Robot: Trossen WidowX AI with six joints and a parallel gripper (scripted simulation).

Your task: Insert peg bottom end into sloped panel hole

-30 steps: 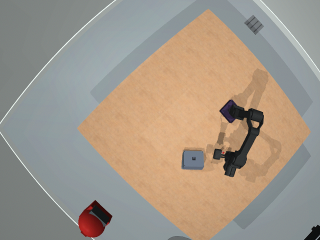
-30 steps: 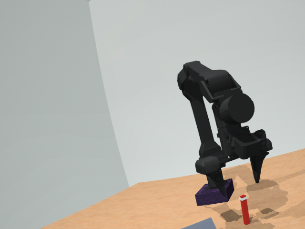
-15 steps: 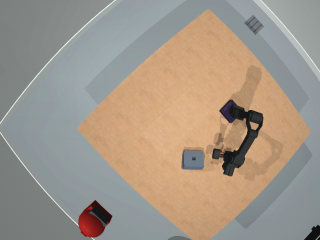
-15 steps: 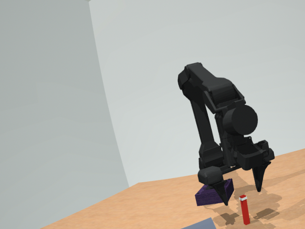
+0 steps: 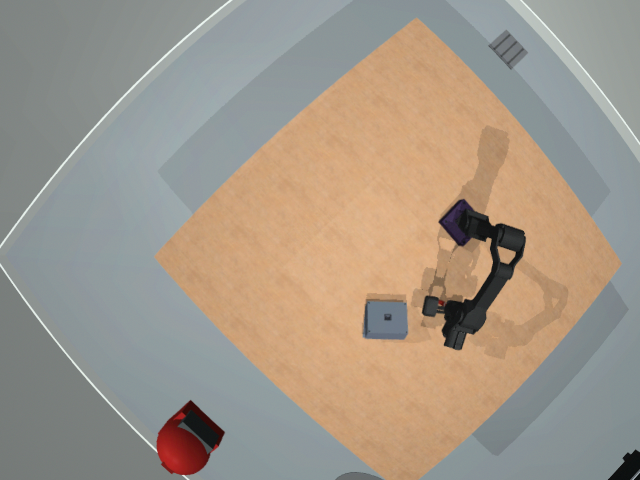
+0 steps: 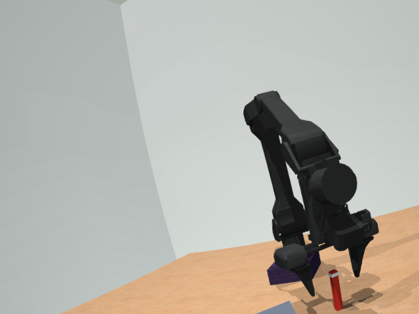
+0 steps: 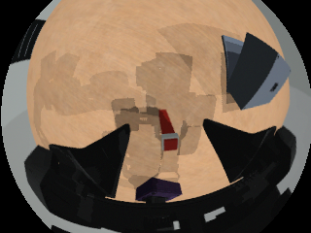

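Now: gripper tip 1 cm below the red peg. The rest, counted from my gripper tip: panel: 17 cm ahead, 9 cm to the right.
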